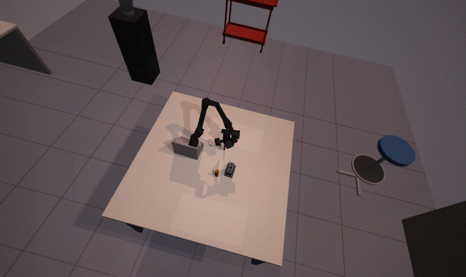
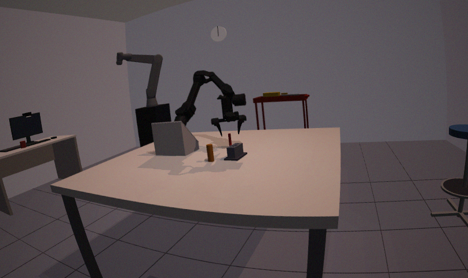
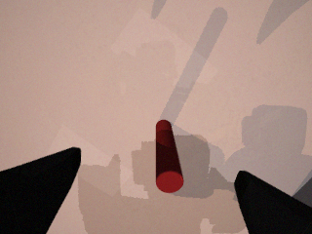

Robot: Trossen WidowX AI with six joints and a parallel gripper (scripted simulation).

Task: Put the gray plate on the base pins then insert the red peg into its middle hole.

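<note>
The red peg is 3 cm below my gripper tip. The rest, counted from my gripper tip: gray plate 9 cm ahead, 19 cm to the right, 2 cm below; then dark base 9 cm ahead, 19 cm to the right, 6 cm below; then orange cylinder 1 cm behind, 26 cm to the right, 3 cm below.
</note>
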